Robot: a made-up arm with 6 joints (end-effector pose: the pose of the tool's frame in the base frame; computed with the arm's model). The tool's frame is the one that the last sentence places. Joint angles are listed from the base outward.
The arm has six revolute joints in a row. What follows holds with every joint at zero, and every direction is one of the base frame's. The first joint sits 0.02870 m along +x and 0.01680 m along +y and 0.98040 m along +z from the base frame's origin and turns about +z. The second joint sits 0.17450 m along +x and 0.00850 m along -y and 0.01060 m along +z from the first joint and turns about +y. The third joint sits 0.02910 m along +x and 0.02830 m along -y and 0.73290 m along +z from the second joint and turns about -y. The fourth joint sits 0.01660 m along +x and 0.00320 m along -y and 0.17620 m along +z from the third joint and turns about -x. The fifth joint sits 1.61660 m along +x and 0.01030 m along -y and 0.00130 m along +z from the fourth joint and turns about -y. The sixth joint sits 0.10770 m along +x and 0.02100 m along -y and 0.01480 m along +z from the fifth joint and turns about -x. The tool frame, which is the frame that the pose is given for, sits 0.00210 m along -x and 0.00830 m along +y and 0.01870 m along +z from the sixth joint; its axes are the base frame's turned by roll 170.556, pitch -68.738 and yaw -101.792 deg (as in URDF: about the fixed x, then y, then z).
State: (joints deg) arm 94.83 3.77 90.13 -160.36 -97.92 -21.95
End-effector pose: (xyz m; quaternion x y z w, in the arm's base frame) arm -0.0039 0.1038 3.3876 -0.2024 -0.8828 -0.2318 0.3550
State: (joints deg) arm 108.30 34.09 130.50 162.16 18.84 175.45
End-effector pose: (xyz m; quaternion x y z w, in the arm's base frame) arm -0.0580 0.2604 3.2877 -0.8207 0.1700 -0.1916 0.5107
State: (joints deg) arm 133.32 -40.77 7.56 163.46 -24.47 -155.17
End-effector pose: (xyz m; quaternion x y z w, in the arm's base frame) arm -0.4444 0.5286 3.0095 -0.8374 0.2156 -0.2403 0.4410
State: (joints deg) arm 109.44 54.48 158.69 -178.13 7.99 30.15
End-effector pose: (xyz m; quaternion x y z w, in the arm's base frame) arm -0.0237 0.2455 3.0414 -0.5253 -0.6219 0.4309 0.3894
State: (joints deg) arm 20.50 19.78 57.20 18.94 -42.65 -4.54
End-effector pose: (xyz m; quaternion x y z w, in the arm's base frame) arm 1.6868 0.5536 2.8368 0.4893 -0.5892 0.3837 0.5160
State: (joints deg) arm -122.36 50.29 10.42 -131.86 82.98 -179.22
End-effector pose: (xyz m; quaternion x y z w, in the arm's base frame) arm -1.1580 -1.6841 0.4376 0.2065 -0.0832 -0.8859 0.4070
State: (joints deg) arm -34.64 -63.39 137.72 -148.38 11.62 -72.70
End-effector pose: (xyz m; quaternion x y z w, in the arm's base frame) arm -1.6675 1.1564 0.6203 0.8344 0.4333 0.3237 0.1058
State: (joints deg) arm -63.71 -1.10 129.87 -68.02 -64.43 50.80
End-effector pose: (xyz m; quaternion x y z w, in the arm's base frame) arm -0.3937 0.9502 2.9181 -0.1355 -0.4452 0.7838 0.4112
